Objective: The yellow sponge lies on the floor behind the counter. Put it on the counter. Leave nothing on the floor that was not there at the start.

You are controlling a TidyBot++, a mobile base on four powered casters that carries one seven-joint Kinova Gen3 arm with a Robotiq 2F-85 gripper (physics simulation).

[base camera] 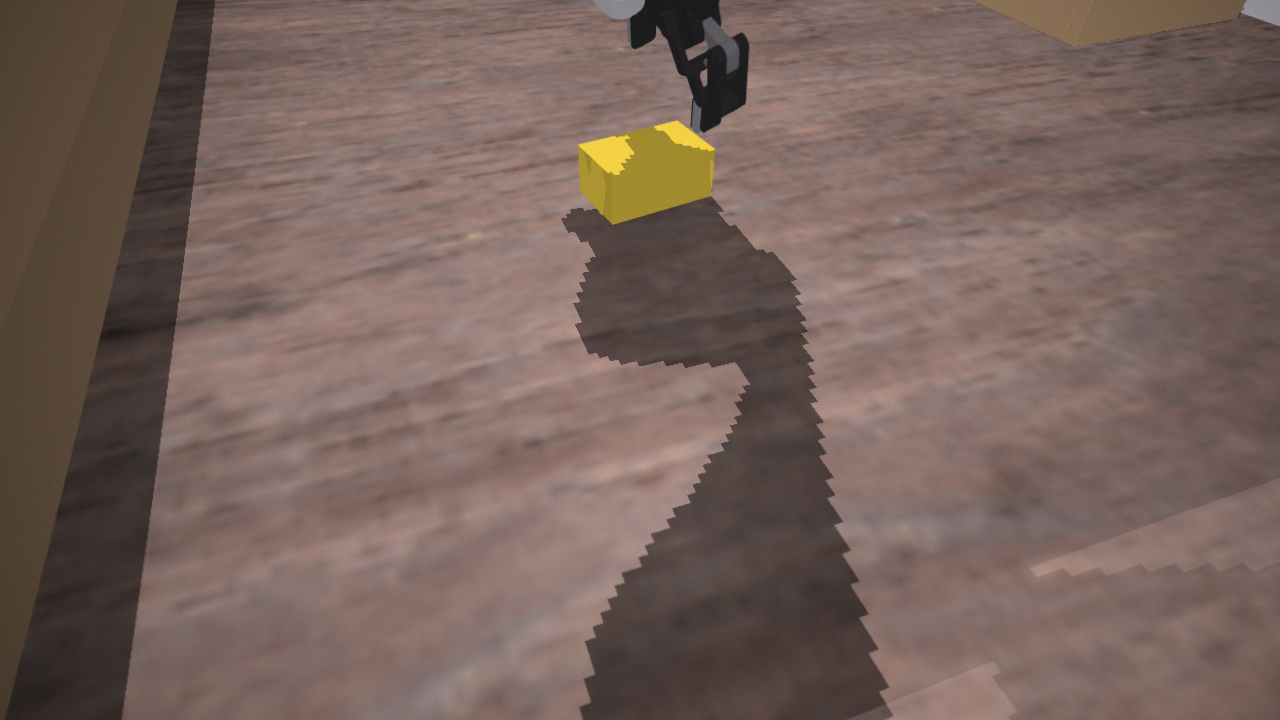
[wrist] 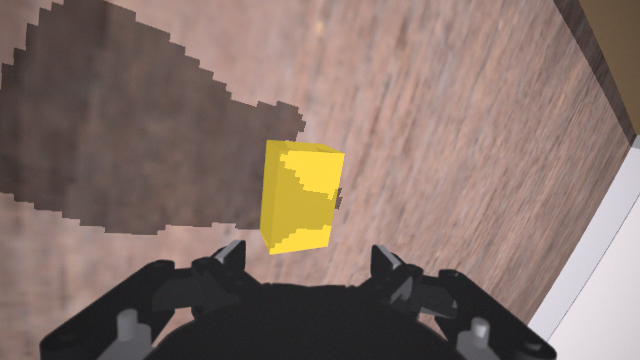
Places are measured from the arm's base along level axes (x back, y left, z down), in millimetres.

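Pixels of known places: gripper, fingertip midpoint: (base camera: 672,83) (wrist: 308,256).
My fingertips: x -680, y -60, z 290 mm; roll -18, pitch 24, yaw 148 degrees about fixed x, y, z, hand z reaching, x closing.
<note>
Behind a point stands the place of what it marks.
The yellow sponge (base camera: 662,183) {z 370, x -668, y -54 mm} (wrist: 306,200) {z 351, x -694, y -38 mm} lies flat on the wooden floor, partly in the arm's shadow. My gripper (base camera: 671,85) {z 290, x -680, y -60 mm} (wrist: 308,256) {z 290, x -680, y -60 mm} is open and empty. In the wrist view its fingers stand wide apart, and the sponge lies ahead of the fingertips, between their lines, with its long side pointing roughly away from the gripper. In the base camera view the gripper is above and behind the sponge, with one fingertip near the sponge's back right corner. The counter's top does not show in either view.
A tall tan panel (base camera: 71,179) {z 327, x -603, y 372 mm} runs along the left of the base camera view, with a dark strip of shade beside it. A tan box-like thing (base camera: 1154,17) {z 375, x -1075, y -712 mm} stands at the back right. The wrist view shows a brown panel (wrist: 617,45) {z 368, x -1155, y 545 mm} and a white surface (wrist: 605,290) {z 250, x -2104, y 186 mm} at the right.
</note>
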